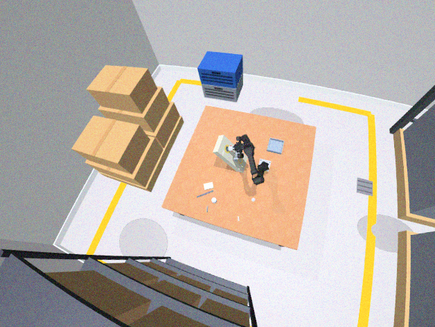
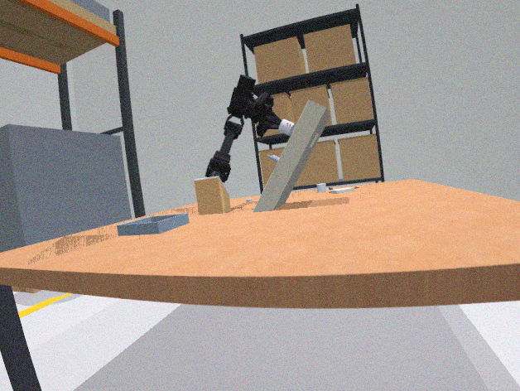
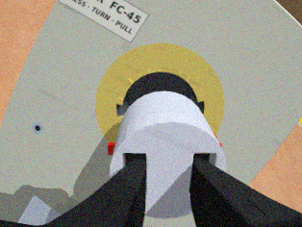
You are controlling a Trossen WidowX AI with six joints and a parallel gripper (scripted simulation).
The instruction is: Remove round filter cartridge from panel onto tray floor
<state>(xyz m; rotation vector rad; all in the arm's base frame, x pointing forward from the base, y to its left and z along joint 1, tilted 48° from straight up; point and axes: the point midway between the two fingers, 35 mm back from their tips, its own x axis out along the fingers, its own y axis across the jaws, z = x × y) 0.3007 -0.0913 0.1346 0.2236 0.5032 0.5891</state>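
Now: gripper tip 2 cm short of the service panel, 1 cm to the right of it and 11 cm above it. From my gripper tip the other things lie so: white card (12 cm ahead, 34 cm to the left, 27 cm below); then round filter cartridge (1 cm ahead, 1 cm below); then shallow grey-blue tray (32 cm behind, 33 cm to the right, 27 cm below).
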